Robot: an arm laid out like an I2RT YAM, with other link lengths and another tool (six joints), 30 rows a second.
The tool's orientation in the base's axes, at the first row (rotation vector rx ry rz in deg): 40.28 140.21 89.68
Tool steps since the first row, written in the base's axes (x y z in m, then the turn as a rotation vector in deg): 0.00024 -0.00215 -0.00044 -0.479 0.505 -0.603; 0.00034 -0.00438 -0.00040 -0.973 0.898 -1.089; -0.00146 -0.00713 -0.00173 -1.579 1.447 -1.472; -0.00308 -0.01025 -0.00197 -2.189 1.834 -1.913
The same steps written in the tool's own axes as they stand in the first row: -0.00126 -0.00106 -0.00147 0.582 -0.507 0.503; -0.00237 -0.00176 -0.00327 1.139 -0.953 0.856; -0.00222 -0.00444 -0.00560 1.879 -1.288 1.250; -0.00227 -0.00622 -0.00864 2.541 -1.731 1.536
